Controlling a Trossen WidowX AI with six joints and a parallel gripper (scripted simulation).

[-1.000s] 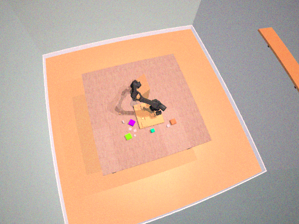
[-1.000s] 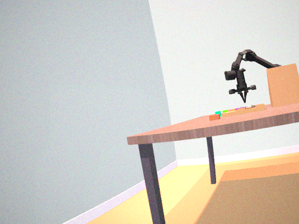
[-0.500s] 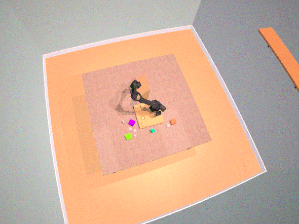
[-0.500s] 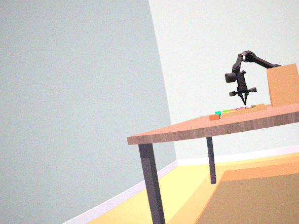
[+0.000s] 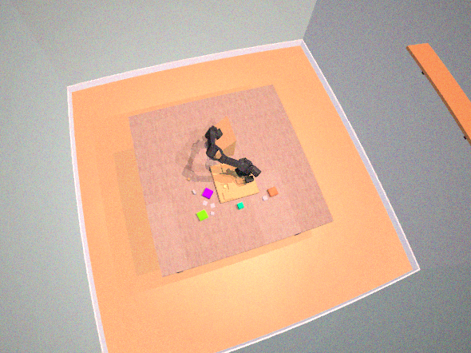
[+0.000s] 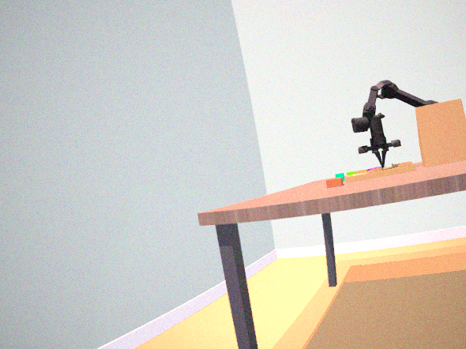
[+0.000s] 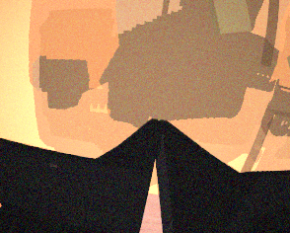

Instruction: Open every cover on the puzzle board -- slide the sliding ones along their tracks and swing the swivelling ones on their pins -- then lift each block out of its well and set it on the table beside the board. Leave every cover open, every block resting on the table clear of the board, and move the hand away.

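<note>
Now: gripper tip 200 mm short of the teal block, 130 mm to the left of it and 10 mm above it. Also, from my gripper tip: orange block 200 mm ahead, 140 mm to the left, 20 mm below; then lime green block 160 mm ahead, 410 mm to the right, 20 mm below; then magenta block 20 mm ahead, 310 mm to the right, 20 mm below.
</note>
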